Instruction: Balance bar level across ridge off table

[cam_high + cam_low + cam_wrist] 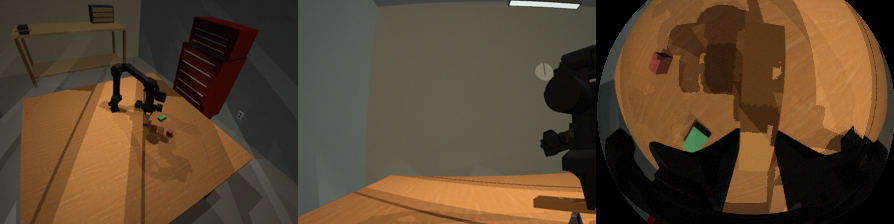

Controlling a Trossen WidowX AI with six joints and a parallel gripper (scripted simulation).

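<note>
Right now my gripper tip is 2 cm to the left of the bar and 2 cm short of it. The rest, counted from my gripper tip: red block 18 cm ahead, 8 cm to the left, 5 cm below; then green block 12 cm to the left, 6 cm below, 2 cm ahead.
</note>
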